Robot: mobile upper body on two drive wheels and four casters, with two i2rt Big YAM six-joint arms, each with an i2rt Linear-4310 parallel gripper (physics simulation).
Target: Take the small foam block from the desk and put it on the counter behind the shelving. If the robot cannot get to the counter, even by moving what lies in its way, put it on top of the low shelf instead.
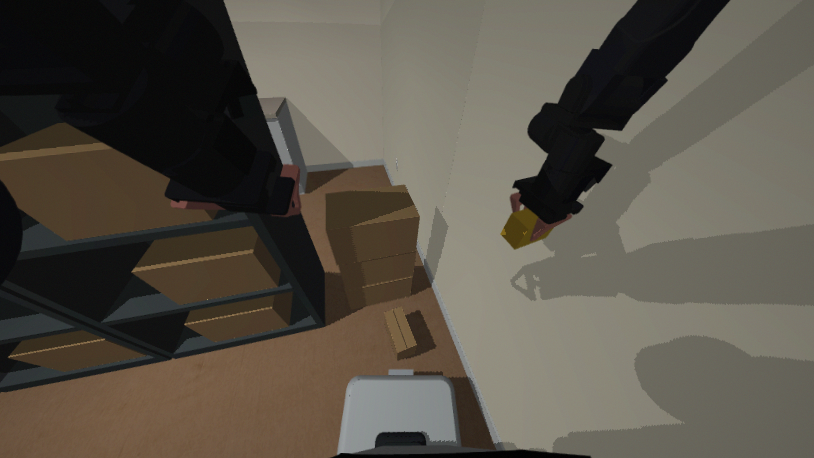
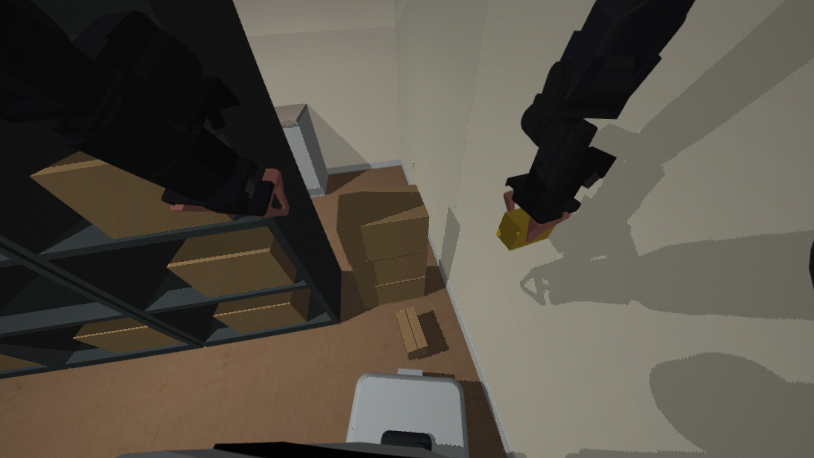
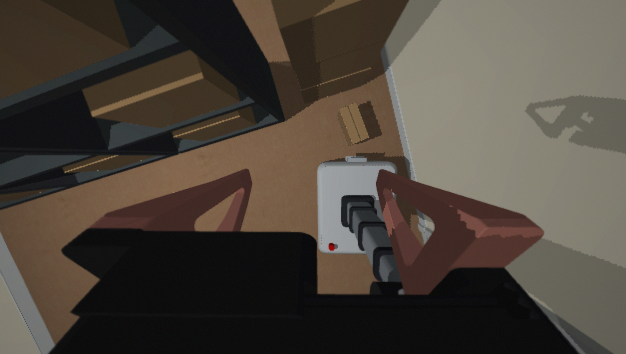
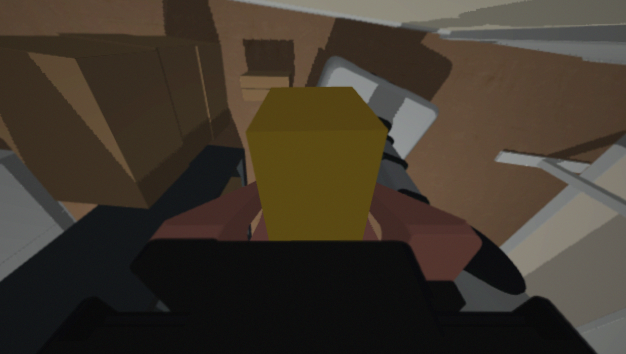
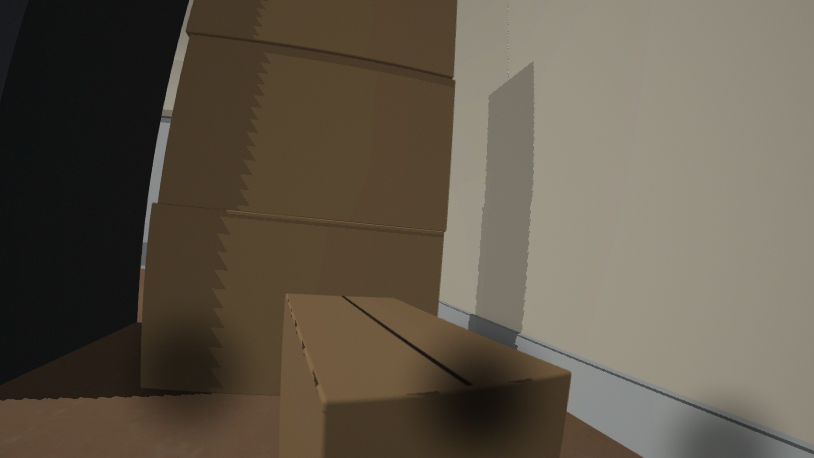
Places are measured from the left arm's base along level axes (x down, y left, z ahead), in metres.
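Pixels of known places: left gripper, fingertip midpoint: (image 1: 267, 207) (image 2: 260, 209) (image 3: 313, 176); right gripper, fingertip midpoint: (image 1: 523, 232) (image 2: 521, 232) (image 4: 313, 176).
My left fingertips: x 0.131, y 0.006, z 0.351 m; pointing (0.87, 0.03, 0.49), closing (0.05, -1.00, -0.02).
Ahead of a thing's pixels: the offset from my left fingertips to its top centre. Level surfaces: height alone.
The yellow foam block {dx +0.041, dy -0.467, dz +0.054 m} (image 1: 516, 230) (image 2: 514, 230) (image 4: 317, 170) is held in my right gripper (image 1: 526, 219) (image 2: 520, 219) (image 4: 313, 176), which is shut on it in the air near the wall at the right. My left gripper (image 1: 236, 209) (image 2: 233, 210) (image 3: 313, 176) is open and empty, in front of the tall shelving. The counter {dx +0.369 m} (image 1: 272, 108) (image 2: 293, 115) shows in part at the back, past the shelving's dark end panel (image 1: 293, 256) (image 2: 307, 244) (image 5: 79, 170). The shelving hides the rest of the counter. The desk and low shelf cannot be made out.
A stack of cardboard boxes (image 1: 384, 244) (image 2: 398, 244) (image 5: 318, 142) stands between the shelving and the right wall (image 1: 472, 319) (image 5: 654, 170). A small box {dx +1.099, dy -0.222, dz +0.228 m} (image 1: 400, 333) (image 2: 412, 333) (image 3: 355, 122) (image 5: 370, 347) lies before it, close ahead of my white base (image 1: 398, 404) (image 2: 407, 404) (image 3: 330, 210).
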